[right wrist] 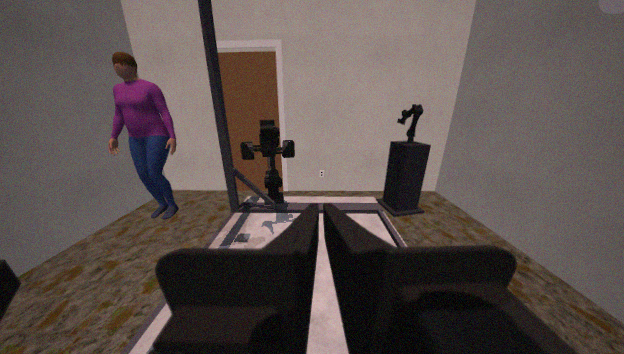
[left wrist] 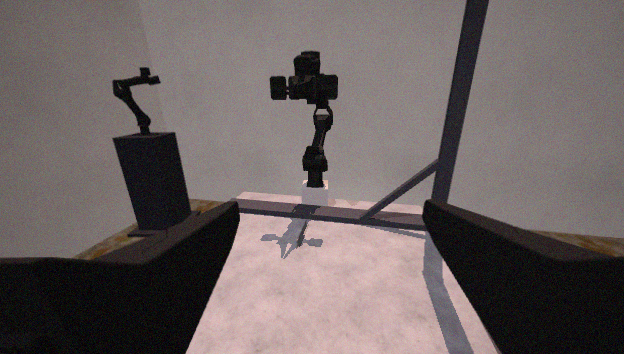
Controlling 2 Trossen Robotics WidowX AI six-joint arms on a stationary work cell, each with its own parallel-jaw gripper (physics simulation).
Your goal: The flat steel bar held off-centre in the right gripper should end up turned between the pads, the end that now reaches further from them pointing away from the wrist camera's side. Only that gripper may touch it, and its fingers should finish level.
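Pixels of known places: left gripper, fingertip midpoint: (right wrist: 268,154) (left wrist: 331,209); right gripper, fingertip midpoint: (right wrist: 320,209) (left wrist: 295,87); left arm's base, link origin: (right wrist: 274,196); right arm's base, link origin: (left wrist: 315,184).
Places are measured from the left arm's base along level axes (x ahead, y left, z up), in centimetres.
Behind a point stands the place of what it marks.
My right gripper (right wrist: 320,209) {y 4.6, x 85.0, z 39.2 cm} (left wrist: 295,87) {y 4.6, x 85.0, z 39.2 cm} is shut and empty, above the table. Its black fingers stand nearly together, with no bar between or beyond them in the right wrist view. In the left wrist view a thin dark strip (left wrist: 302,234) {y 4.0, x 86.5, z -3.2 cm}, apparently the flat steel bar, is at the table's far part, below the right gripper and beside that arm's shadow. Whether it lies flat or on edge cannot be told. The bar does not show in the right wrist view. My left gripper (left wrist: 331,209) {y 0.0, x 35.1, z 31.7 cm} (right wrist: 268,154) {y 0.0, x 35.1, z 31.7 cm} is wide open and empty, across the table from the right one.
The pale table (left wrist: 325,300) {y -1.7, x 62.8, z -4.0 cm} has a dark frame edge (left wrist: 340,219) {y -8.7, x 94.9, z -2.8 cm} at its far end. A dark upright post (left wrist: 460,100) {y -37.9, x 88.4, z 35.6 cm} (right wrist: 216,100) {y -20.2, x 6.7, z 49.0 cm} with a slanted brace stands at its side. A small arm stands on a dark pedestal (left wrist: 155,185) (right wrist: 406,175). A person (right wrist: 142,110) stands on the left.
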